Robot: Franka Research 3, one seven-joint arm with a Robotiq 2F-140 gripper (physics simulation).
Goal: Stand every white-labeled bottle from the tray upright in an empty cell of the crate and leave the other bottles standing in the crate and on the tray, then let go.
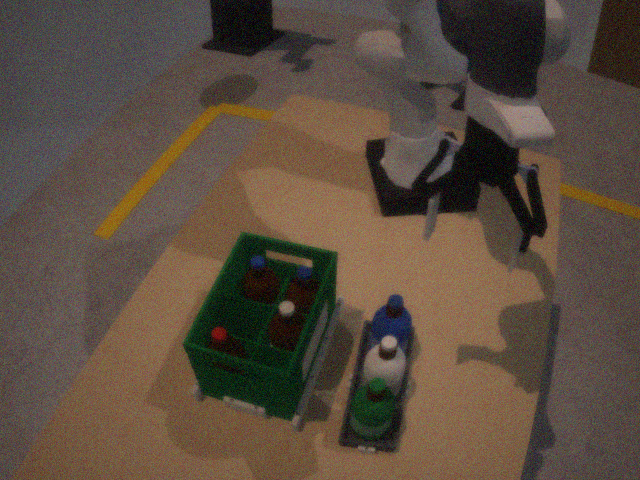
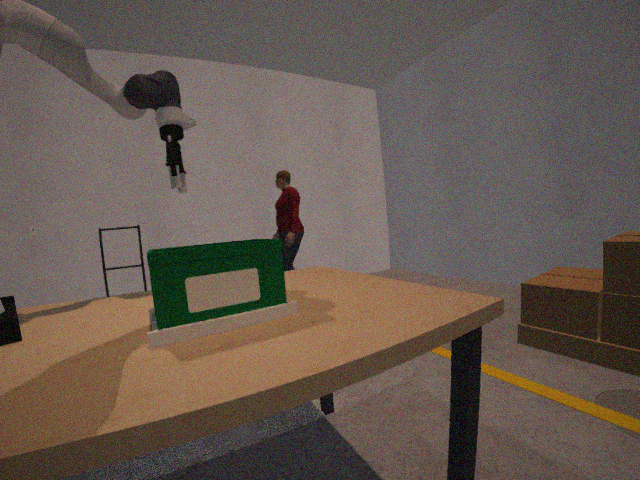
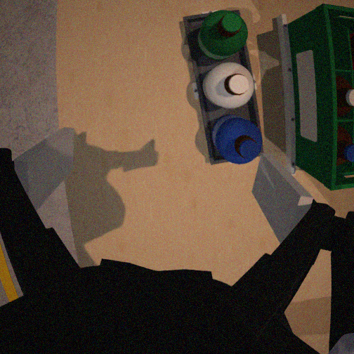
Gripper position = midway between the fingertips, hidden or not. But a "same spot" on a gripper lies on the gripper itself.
Labels:
my gripper: image 1; image 2; image 3 164,160
green bottle: image 1 373,405; image 3 220,36
blue bottle: image 1; image 3
same spot on my gripper: (image 2: pixel 174 162) = (image 1: pixel 422 190)
same spot on blue bottle: (image 3: pixel 238 140) = (image 1: pixel 399 311)

